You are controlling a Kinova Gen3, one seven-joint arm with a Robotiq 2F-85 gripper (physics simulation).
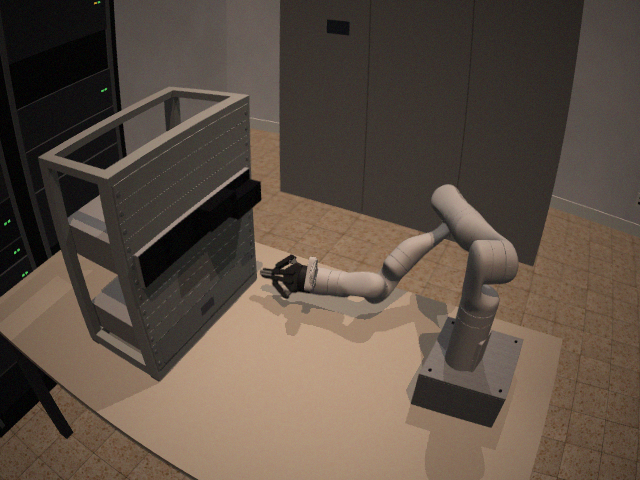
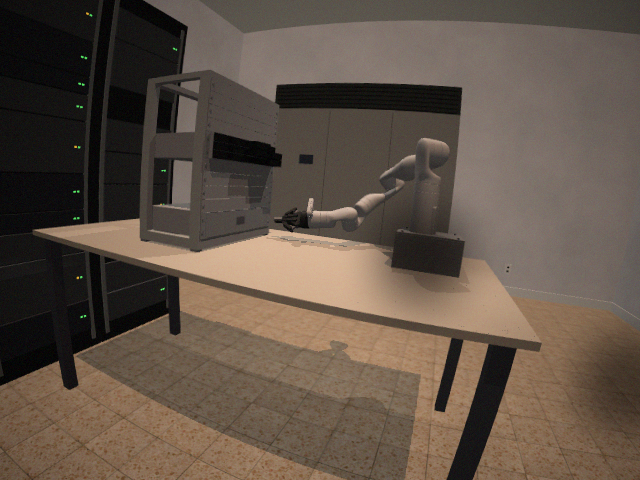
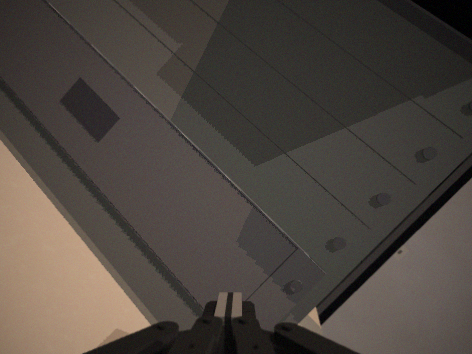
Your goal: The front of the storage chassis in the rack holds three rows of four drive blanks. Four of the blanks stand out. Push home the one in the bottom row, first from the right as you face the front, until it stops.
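Frame: origin at the arm's base, x right, y back, z down, level; centimetres.
Where they show: gripper, fingertip midpoint: (image 1: 261, 272) (image 2: 274, 219) (image 3: 230, 309); arm's base, link origin: (image 1: 462, 358) (image 2: 421, 232).
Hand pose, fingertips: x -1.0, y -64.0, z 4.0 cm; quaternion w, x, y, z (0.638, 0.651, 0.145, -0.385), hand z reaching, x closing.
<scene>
Each offset is from my fingertips to the top centre of the thing. "spot": to the spot under its first point. Level surfaces: height alone.
The storage chassis @(spot: dx -30.3, dy +2.8, dz -27.1 cm) (image 1: 175, 245) (image 2: 232, 147) is a black band across the grey rack @(dx -23.7, dy -14.3, dz -51.7 cm) (image 1: 117, 232) (image 2: 200, 180) (image 3: 310, 200). Dark blocks stand out from its front towards the right end; the end block @(dx -5.0, dy -4.6, dz -28.8 cm) (image 1: 248, 198) (image 2: 276, 159) stands out there. The separate blanks and rows are too dark to tell apart, so I cannot tell which is the bottom-row first from the right. My gripper (image 1: 264, 272) (image 2: 276, 220) (image 3: 230, 309) is shut and empty. It is low, well below the chassis, by the rack's lower right corner, with its fingertips pointing towards the rack. Whether they touch the rack is unclear.
Grey panels with screws cover the rack front below the chassis; the lowest has a dark label @(spot: dx -21.1, dy -0.5, dz -1.0 cm) (image 1: 207, 305) (image 2: 240, 220) (image 3: 90, 110). The rack and the arm's base block (image 1: 454, 403) (image 2: 428, 255) stand on the table @(dz +7.9 cm) (image 1: 289, 413) (image 2: 310, 279). Tall cabinets (image 1: 418, 103) stand behind.
</scene>
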